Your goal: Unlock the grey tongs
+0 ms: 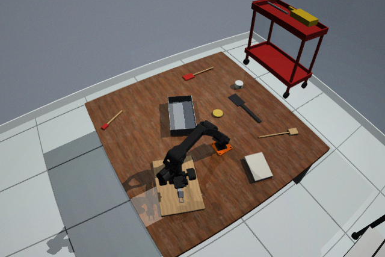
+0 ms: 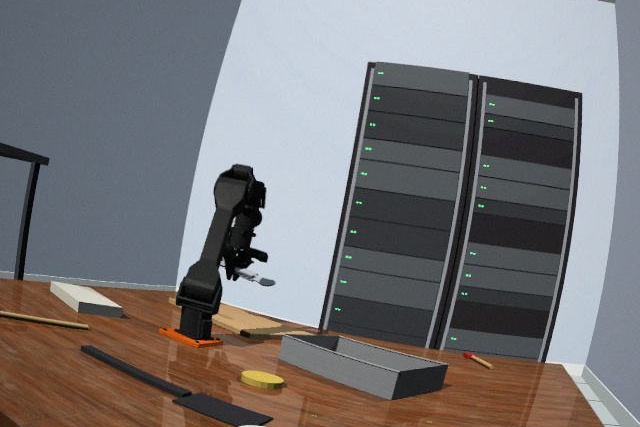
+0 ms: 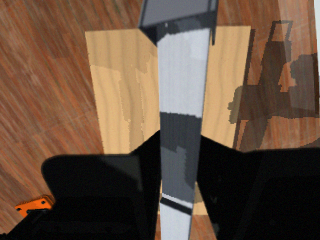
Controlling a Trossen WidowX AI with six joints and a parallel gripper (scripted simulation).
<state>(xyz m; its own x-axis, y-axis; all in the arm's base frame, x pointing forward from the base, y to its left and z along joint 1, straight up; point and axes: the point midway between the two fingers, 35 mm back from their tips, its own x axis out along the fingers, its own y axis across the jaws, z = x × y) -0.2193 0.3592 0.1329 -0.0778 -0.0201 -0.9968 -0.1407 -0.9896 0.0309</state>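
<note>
Now: gripper tip 100 mm above the wooden board, 60 mm short of it and 10 mm to the left of it. From my gripper tip the other things lie so: pale block: 510 mm to the right, 100 mm below, 10 mm behind; yellow disc: 480 mm ahead, 460 mm to the right, 100 mm below; grey roasting tin: 540 mm ahead, 210 mm to the right, 80 mm below.
</note>
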